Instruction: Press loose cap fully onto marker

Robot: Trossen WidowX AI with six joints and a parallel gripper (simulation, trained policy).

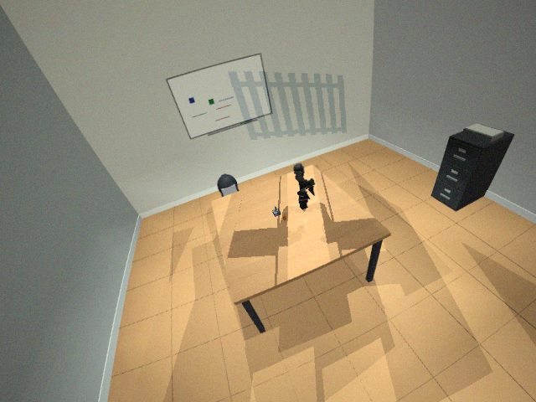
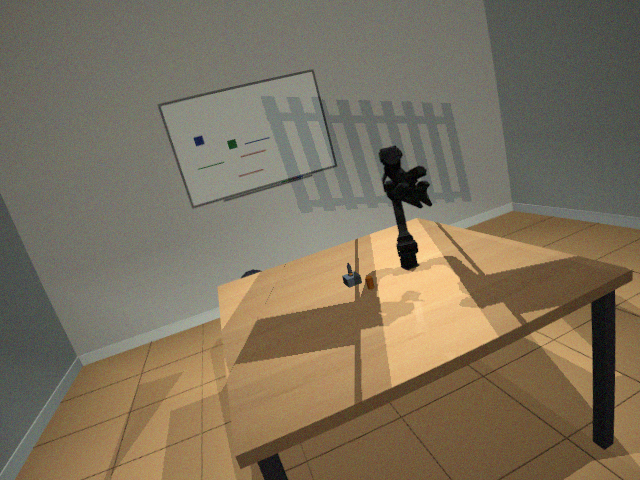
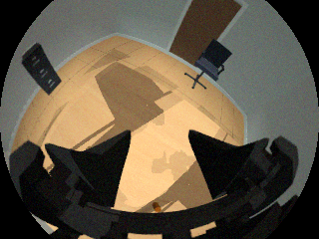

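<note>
Now: gripper tip 19 cm short of the orange cap, 21 cm to the left of it and 29 cm above it. The rest, counted from my gripper tip: holder block 23 cm ahead, 32 cm to the right, 30 cm below.
</note>
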